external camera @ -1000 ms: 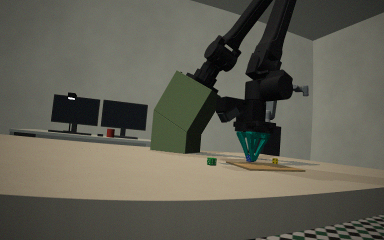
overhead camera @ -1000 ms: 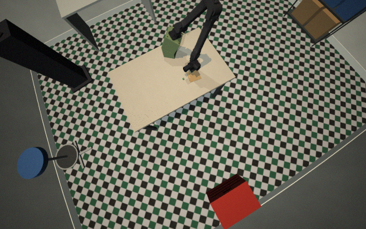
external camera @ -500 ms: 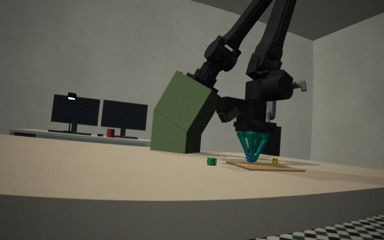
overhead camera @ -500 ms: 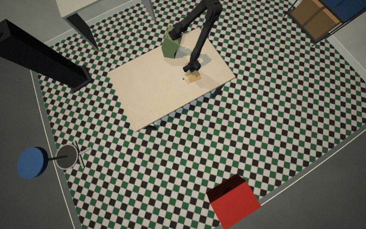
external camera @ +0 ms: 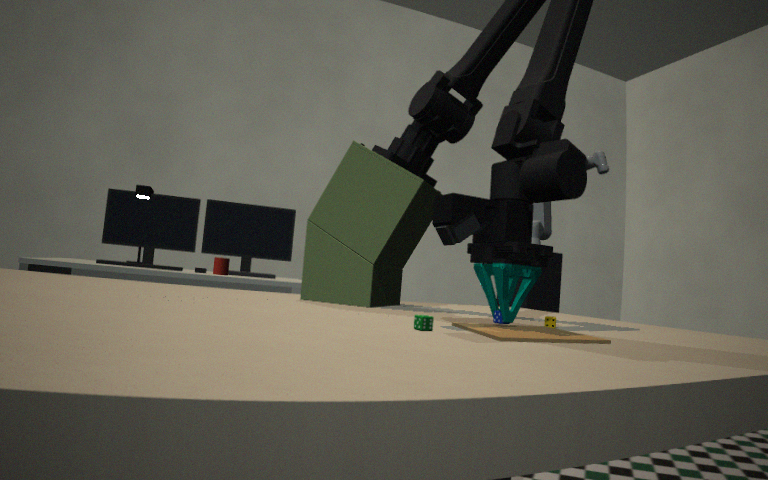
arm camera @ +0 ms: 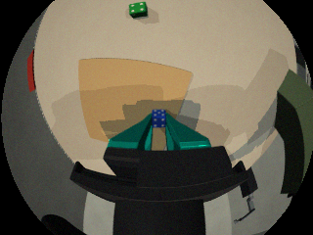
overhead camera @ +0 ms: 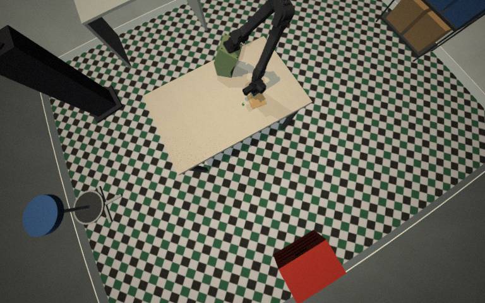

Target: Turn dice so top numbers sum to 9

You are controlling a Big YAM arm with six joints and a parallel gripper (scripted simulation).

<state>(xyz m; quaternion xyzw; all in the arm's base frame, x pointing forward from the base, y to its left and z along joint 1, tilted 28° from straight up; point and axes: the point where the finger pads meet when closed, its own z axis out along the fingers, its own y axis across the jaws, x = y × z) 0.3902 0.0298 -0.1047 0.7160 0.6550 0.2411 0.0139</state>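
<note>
My hand is right at the blue die. Round my hand: green die (13 cm to the right, 2 cm ahead, 1 cm below); yellow die (11 cm to the left, 2 cm behind, 1 cm below); mat (5 cm ahead, 2 cm below).
</note>
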